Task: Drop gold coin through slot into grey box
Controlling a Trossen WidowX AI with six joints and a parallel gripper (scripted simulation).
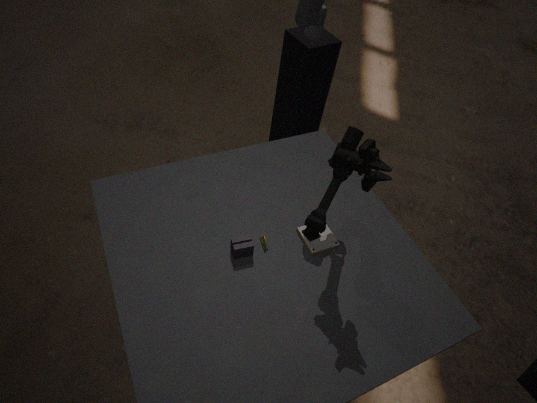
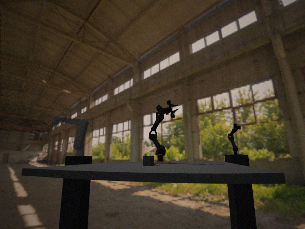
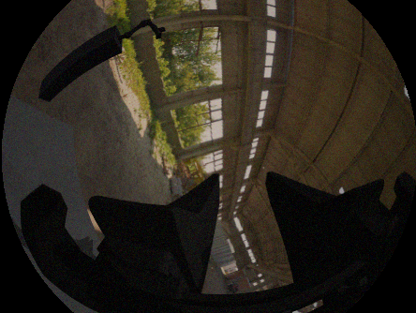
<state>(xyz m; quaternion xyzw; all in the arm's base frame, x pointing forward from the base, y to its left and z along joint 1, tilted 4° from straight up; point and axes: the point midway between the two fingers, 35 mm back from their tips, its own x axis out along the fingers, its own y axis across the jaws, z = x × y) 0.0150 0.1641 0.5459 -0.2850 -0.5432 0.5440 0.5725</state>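
Right now the gold coin is 24 cm ahead of my gripper tip, 27 cm to the right of it and 55 cm below it.
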